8 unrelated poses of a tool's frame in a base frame.
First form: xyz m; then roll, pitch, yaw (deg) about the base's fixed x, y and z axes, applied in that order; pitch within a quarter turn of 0, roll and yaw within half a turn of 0.
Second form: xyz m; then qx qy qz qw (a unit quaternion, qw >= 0). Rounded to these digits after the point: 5 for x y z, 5 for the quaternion.
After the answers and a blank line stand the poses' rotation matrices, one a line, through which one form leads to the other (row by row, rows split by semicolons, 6 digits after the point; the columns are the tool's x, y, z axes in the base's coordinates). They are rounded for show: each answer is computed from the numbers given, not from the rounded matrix.
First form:
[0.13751 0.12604 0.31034 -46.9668 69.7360 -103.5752]
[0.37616 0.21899 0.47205 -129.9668 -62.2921 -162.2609]
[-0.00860 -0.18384 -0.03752 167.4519 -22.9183 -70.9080]
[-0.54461 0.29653 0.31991 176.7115 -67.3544 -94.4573]
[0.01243 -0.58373 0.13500 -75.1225 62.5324 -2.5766]
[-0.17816 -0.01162 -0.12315 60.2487 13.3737 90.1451]
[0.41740 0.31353 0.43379 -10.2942 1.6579 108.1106]
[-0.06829 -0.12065 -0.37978 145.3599 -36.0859 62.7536]
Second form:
[0.13751 0.12604 0.31034 0.20974 0.58123 -0.45035 0.64448]
[0.37616 0.21899 0.47205 0.33569 -0.73256 0.42986 0.40729]
[-0.00860 -0.18384 -0.03752 0.78097 -0.58277 0.09874 0.20179]
[-0.54461 0.29653 0.31991 0.55320 -0.62143 0.35887 0.42310]
[0.01243 -0.58373 0.13500 -0.51169 0.42304 0.30108 0.68452]
[-0.17816 -0.01162 -0.12315 0.28071 0.42404 0.56694 0.64805]
[0.41740 0.31353 0.43379 -0.06432 -0.06416 0.80700 0.58353]
[-0.06829 -0.12065 -0.37978 0.82298 0.39389 0.39983 0.08772]

-0.081295 0.824309 0.560272; -0.336670 0.506381 -0.793871; -0.938107 -0.253165 0.236354
-0.442857 -0.841981 -0.308133; -0.141667 0.405066 -0.903246; 0.885330 -0.356356 -0.298667
0.301266 -0.950095 -0.080978; -0.870398 -0.239322 -0.430270; 0.389418 0.200109 -0.899061
-0.029923 -0.991219 -0.128797; -0.383865 0.130369 -0.914140; 0.922904 0.022087 -0.384396
0.460781 -0.845118 0.271028; -0.020735 0.295044 0.955259; -0.887272 -0.445785 0.118427
-0.002464 -0.496743 0.867894; 0.972879 0.199556 0.116978; -0.231301 0.844644 0.482779
-0.310722 -0.933552 -0.178698; 0.950060 -0.310763 -0.028494; -0.028932 -0.178628 0.983491
0.369979 0.578176 0.727206; 0.718469 -0.674315 0.170591; 0.588998 0.459360 -0.664884

